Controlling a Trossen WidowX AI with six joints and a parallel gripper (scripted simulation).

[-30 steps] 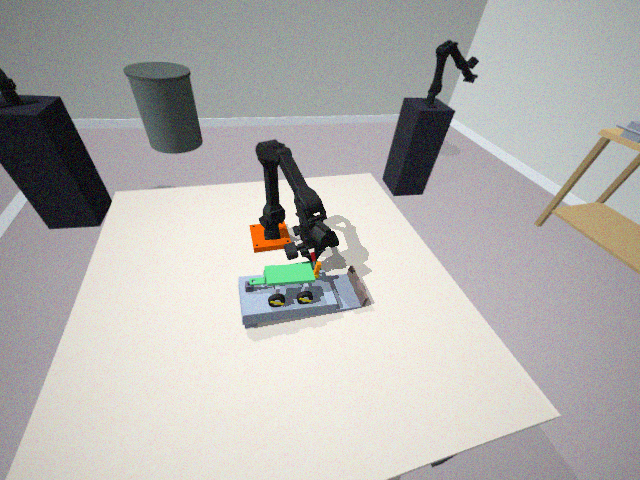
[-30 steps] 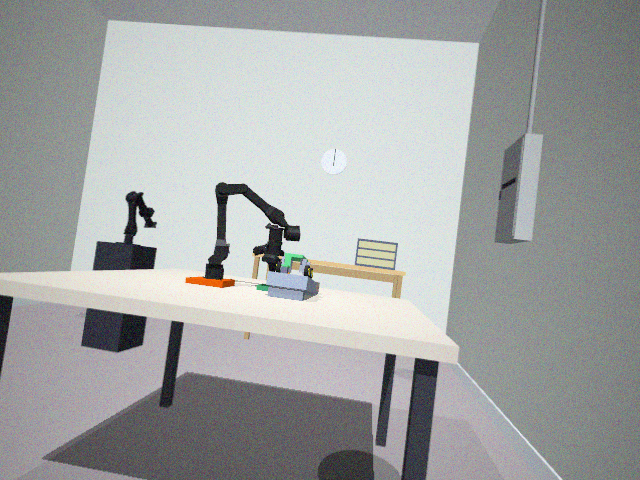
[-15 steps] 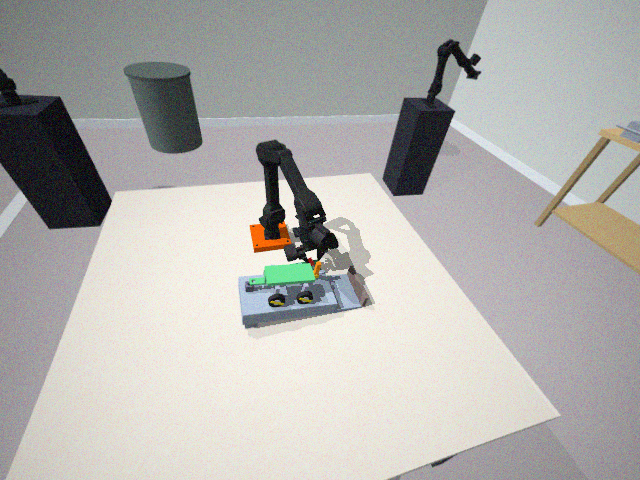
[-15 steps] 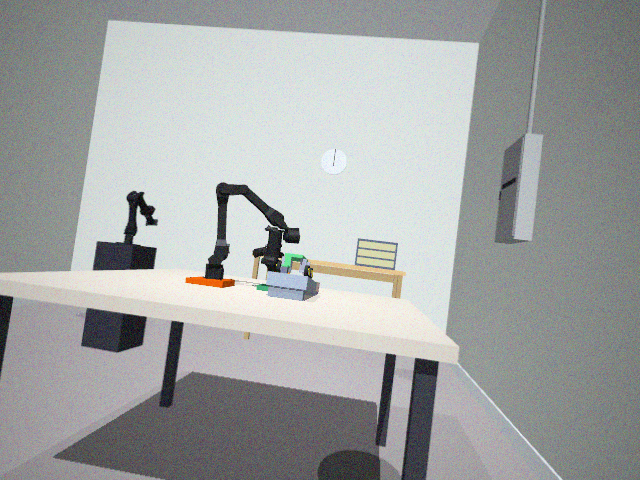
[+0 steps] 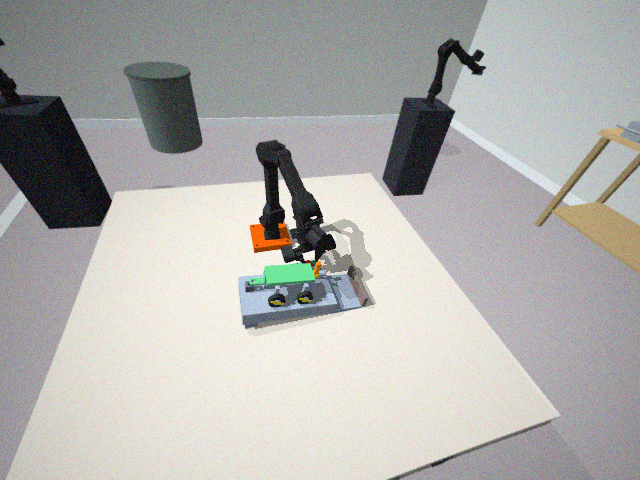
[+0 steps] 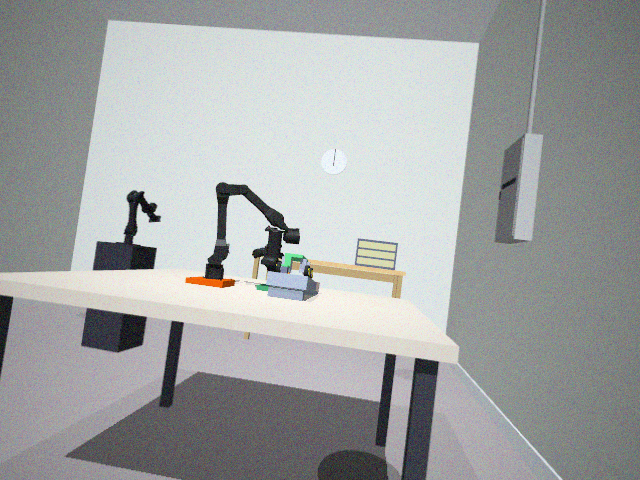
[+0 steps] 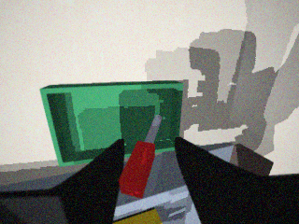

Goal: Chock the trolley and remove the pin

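My gripper tip is 1 cm short of the stop pin and 1 cm above it. From my gripper tip the other things lie so: green-bodied trolley: 13 cm ahead, 10 cm to the right, 6 cm above; grey ramp: 13 cm ahead, 10 cm to the right; yellow chock: 7 cm ahead, 3 cm above, 2 cm to the right.
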